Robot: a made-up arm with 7 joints. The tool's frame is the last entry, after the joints.
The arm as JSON. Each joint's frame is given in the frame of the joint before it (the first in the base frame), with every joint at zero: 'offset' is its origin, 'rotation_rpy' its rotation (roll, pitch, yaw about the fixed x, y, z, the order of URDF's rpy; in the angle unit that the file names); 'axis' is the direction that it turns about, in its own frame. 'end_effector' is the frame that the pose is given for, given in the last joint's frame.
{
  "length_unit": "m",
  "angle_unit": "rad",
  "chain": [
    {
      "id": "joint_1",
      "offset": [
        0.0,
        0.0,
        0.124
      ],
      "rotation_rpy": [
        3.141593,
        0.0,
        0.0
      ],
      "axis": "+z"
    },
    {
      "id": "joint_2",
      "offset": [
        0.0,
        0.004,
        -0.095
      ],
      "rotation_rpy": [
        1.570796,
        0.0,
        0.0
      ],
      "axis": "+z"
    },
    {
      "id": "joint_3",
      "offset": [
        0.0,
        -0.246,
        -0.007
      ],
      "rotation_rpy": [
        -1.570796,
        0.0,
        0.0
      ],
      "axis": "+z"
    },
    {
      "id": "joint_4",
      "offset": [
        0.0,
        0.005,
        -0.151
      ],
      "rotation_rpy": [
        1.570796,
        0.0,
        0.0
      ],
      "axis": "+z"
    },
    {
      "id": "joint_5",
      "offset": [
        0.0,
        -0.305,
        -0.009
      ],
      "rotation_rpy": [
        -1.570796,
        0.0,
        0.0
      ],
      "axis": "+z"
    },
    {
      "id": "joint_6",
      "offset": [
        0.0,
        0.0,
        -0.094
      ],
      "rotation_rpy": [
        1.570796,
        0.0,
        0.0
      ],
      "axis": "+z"
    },
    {
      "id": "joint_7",
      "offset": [
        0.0,
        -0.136,
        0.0
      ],
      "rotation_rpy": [
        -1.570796,
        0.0,
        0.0
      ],
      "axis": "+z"
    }
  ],
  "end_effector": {
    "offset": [
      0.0,
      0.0,
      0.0
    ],
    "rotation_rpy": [
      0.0,
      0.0,
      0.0
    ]
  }
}
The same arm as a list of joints. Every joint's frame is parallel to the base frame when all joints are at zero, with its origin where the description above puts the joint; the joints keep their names.
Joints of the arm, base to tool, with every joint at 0 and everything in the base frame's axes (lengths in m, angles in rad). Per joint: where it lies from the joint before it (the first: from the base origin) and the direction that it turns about. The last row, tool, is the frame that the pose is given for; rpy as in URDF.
joint_1: axis -z offset 0 0 0.124
joint_2: axis +y offset 0 -0.004 0.095
joint_3: axis -z offset 0 -0.007 0.246
joint_4: axis +y offset 0 -0.005 0.151
joint_5: axis -z offset 0 -0.009 0.305
joint_6: axis +y offset 0 0 0.094
joint_7: axis -z offset 0 0 0.136
tool: offset 0 0 0 rpy -3.1416 0 0

